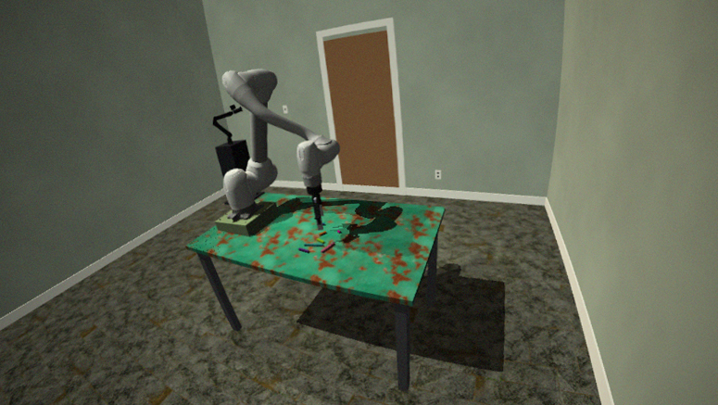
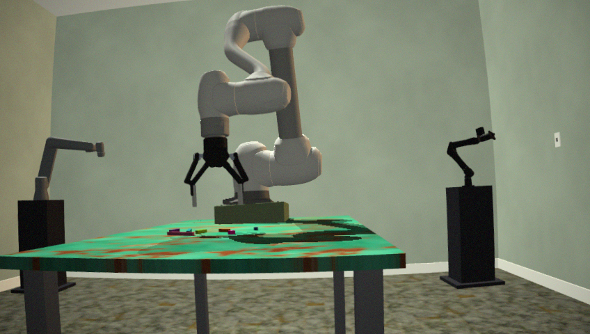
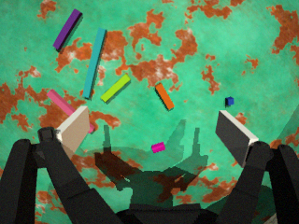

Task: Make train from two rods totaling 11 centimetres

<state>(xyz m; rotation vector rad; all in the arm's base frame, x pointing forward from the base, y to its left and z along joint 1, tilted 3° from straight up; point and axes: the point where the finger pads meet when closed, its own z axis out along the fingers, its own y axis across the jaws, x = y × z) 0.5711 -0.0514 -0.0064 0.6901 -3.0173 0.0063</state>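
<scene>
Right now the small blue rod is 60 mm behind my hand, 110 mm to the left of it and 90 mm below it. The rest, counted from my hand: lime rod (10 mm ahead, 50 mm to the right, 90 mm below); then orange rod (10 mm behind, 20 mm to the left, 90 mm below); then magenta rod (70 mm ahead, 50 mm to the left, 90 mm below).
</scene>
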